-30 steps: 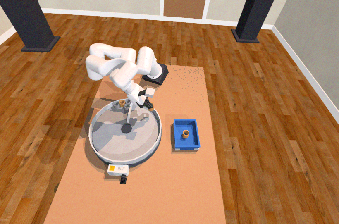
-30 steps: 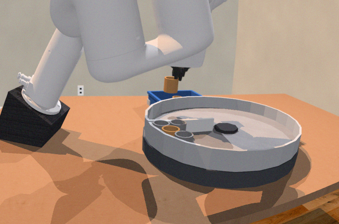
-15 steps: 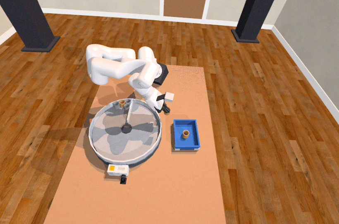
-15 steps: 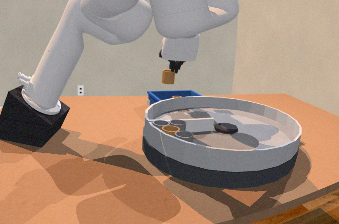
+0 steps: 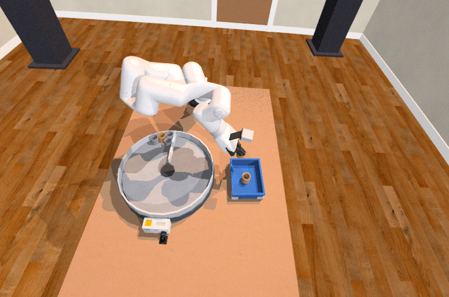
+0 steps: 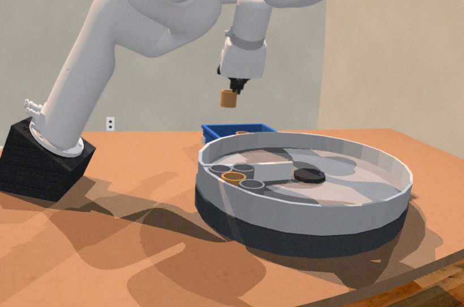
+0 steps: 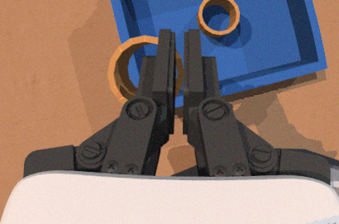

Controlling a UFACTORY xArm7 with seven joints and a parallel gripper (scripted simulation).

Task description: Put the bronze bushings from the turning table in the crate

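Now: hand 50 mm short of the blue crate, 40 mm to the right of it and 150 mm above it. Also, from my hand: grey turning table 30 mm ahead, 320 mm to the right, 130 mm below.
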